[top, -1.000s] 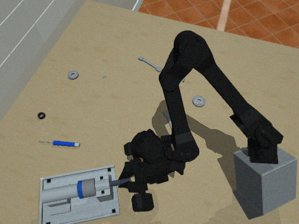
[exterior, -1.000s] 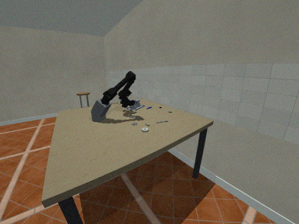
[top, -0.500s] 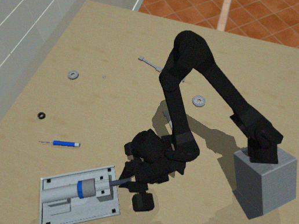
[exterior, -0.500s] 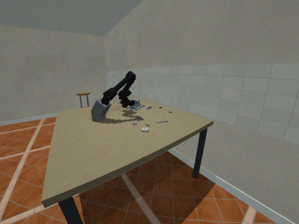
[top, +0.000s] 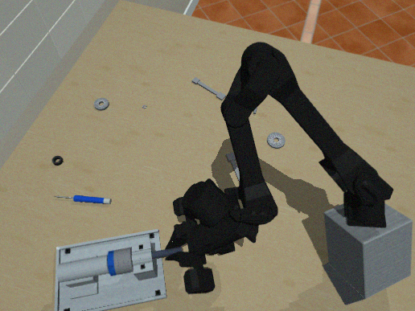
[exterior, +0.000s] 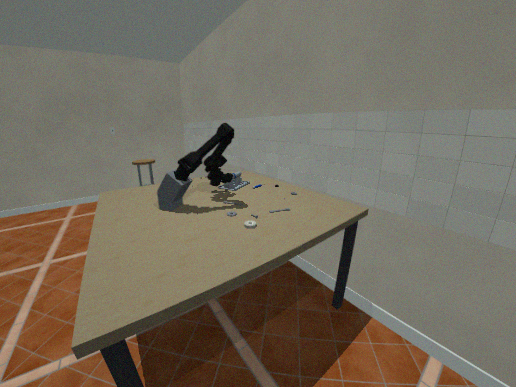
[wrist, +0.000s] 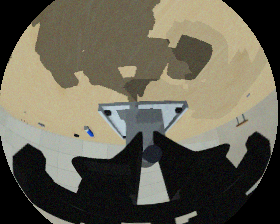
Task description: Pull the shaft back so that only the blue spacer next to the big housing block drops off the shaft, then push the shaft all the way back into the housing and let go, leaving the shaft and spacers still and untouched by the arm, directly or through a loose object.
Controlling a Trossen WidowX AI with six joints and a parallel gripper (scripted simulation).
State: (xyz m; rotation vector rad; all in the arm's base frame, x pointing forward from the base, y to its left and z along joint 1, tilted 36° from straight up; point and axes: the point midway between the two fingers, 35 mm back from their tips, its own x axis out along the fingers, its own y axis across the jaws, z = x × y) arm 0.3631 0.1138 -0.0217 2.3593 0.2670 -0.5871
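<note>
The dark shaft is 7 cm ahead of my hand and 3 cm to the left of it. From my hand the other things lie so: grey spacer 10 cm ahead, 4 cm to the left; then blue spacer 12 cm ahead, 5 cm to the left.
</note>
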